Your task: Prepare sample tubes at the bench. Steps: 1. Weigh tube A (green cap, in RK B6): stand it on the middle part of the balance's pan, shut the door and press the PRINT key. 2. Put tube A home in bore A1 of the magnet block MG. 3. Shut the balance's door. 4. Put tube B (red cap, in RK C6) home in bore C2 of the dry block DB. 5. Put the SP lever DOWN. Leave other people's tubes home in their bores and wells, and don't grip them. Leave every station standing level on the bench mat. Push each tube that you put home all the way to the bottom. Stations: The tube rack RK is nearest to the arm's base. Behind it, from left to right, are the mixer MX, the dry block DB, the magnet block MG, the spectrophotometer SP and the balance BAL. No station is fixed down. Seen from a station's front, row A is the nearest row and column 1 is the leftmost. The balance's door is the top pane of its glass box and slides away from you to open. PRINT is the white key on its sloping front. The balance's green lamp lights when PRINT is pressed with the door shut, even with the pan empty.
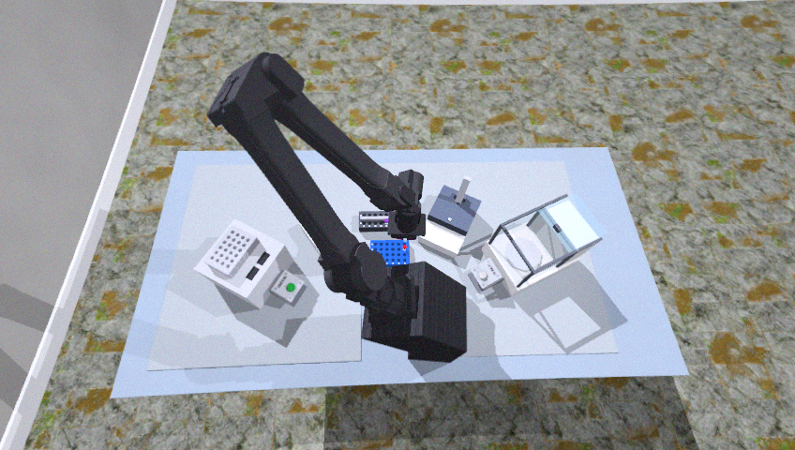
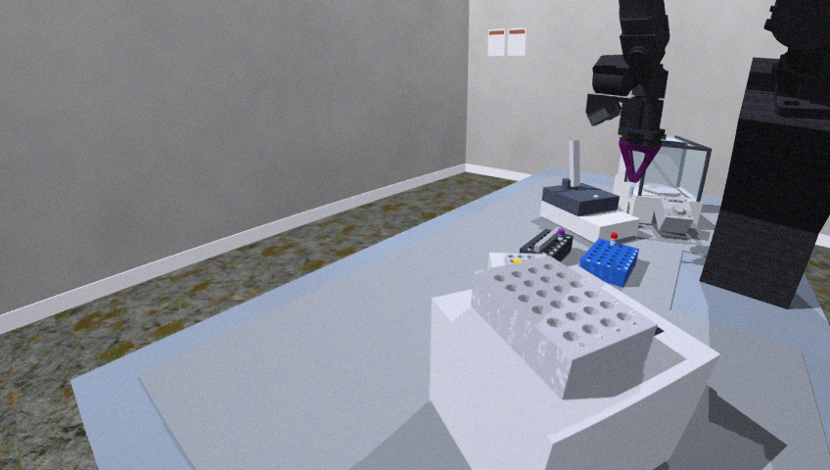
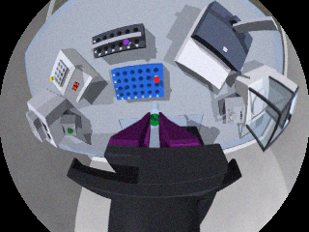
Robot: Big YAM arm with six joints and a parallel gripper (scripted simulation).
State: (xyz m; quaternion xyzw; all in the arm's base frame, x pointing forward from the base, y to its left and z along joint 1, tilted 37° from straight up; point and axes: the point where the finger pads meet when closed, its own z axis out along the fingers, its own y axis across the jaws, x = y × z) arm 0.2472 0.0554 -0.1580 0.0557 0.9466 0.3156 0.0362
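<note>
The round pan lies 38 cm to the right of my hand, 9 cm below it and 3 cm behind it. Round my hand: blue rack RK (16 cm below, 4 cm to the left, 1 cm ahead); magnet block (15 cm below, 13 cm ahead, 8 cm to the left); SP lever (20 cm to the right, 17 cm ahead, 3 cm below).
</note>
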